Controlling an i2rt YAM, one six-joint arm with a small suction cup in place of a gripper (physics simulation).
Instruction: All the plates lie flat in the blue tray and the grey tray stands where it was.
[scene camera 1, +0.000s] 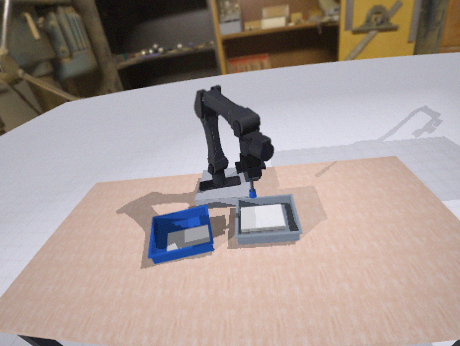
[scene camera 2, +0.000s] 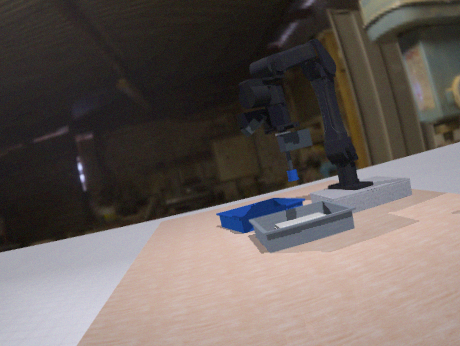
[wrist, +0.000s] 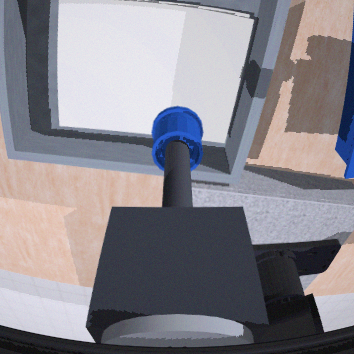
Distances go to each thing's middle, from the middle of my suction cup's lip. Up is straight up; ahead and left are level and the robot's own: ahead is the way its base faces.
Labels:
Right now the grey tray (scene camera 2: 338, 218) is 12 cm below my suction cup, 4 cm to the left of it and 2 cm ahead of it. From my suction cup the other things lie so: blue tray (scene camera 1: 194, 217) (31 cm to the right, 12 cm below, 3 cm ahead).

